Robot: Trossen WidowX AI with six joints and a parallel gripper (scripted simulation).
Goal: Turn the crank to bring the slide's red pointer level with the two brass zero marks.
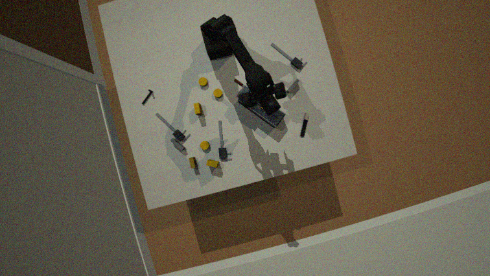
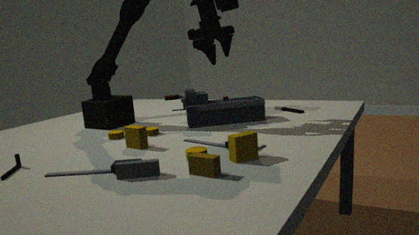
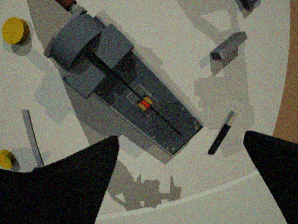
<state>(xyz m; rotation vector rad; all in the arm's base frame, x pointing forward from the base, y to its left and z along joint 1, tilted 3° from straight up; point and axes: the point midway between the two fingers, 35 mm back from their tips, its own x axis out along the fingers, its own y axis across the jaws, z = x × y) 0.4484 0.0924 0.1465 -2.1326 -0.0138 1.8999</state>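
My gripper tip is now 10 mm short of the slide, 10 mm to the left of it and 130 mm above it. Round my gripper tip: black l-shaped key 350 mm behind, 580 mm to the right, 200 mm below; then black bar 180 mm ahead, 200 mm to the left, 210 mm below; then brown crank handle 160 mm behind, 80 mm to the right, 110 mm below.
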